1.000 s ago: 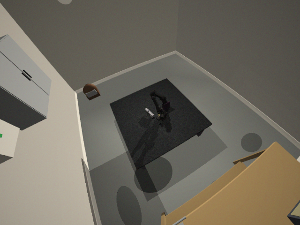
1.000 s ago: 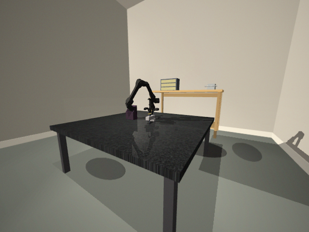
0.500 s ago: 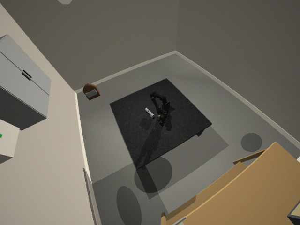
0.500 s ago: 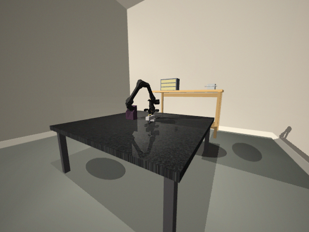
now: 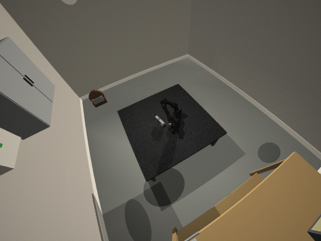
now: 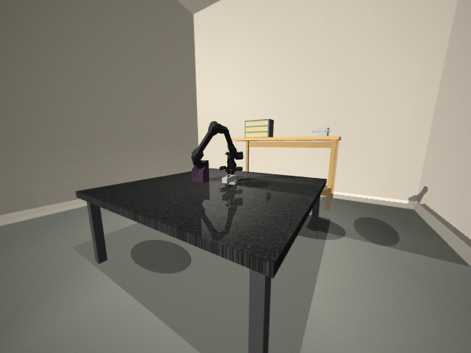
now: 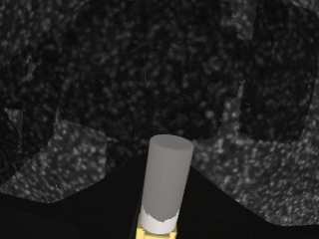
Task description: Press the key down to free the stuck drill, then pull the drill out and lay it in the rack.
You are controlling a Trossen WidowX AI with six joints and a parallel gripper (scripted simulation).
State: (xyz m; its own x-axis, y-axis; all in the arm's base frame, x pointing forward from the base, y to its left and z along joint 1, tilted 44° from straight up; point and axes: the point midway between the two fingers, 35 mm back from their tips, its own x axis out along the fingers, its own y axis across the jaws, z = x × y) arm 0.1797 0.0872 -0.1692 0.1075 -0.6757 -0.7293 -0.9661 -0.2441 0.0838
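Right now the drill is 4 cm to the right of my gripper tip, 3 cm above it and 1 cm ahead of it.
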